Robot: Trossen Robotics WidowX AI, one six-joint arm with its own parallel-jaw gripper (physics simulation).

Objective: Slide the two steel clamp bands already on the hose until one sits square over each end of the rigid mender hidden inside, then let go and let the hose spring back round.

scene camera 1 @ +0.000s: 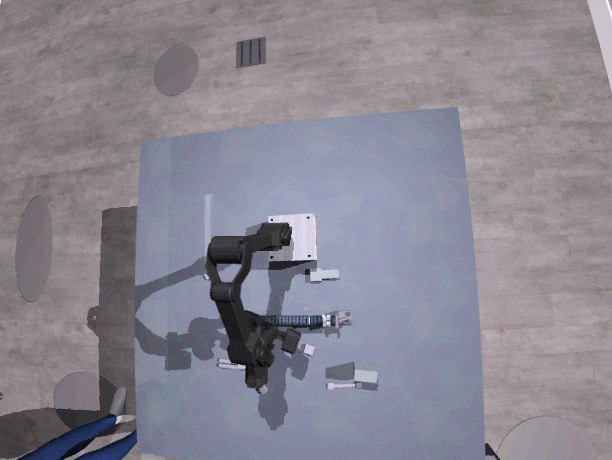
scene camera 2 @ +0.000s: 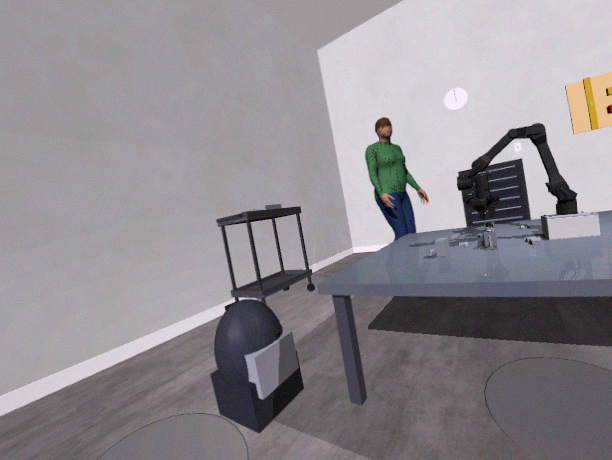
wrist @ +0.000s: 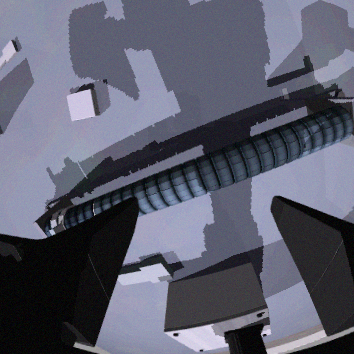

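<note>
A ribbed blue-grey hose runs between two end brackets above the table. The right bracket is light grey; the arm hides the left one in scene camera 1. Silver clamp metal sits around the hose near the right bracket; I cannot tell whether it is one band or two. A second band is not clear at the other end. The mender is hidden inside the hose. My gripper is open above the table, with the hose crossing the wrist view beyond its fingertips and nothing held.
The white arm base stands behind the hose, with a white stepped block nearby. In front lie a small white cube, a larger block and a thin white piece.
</note>
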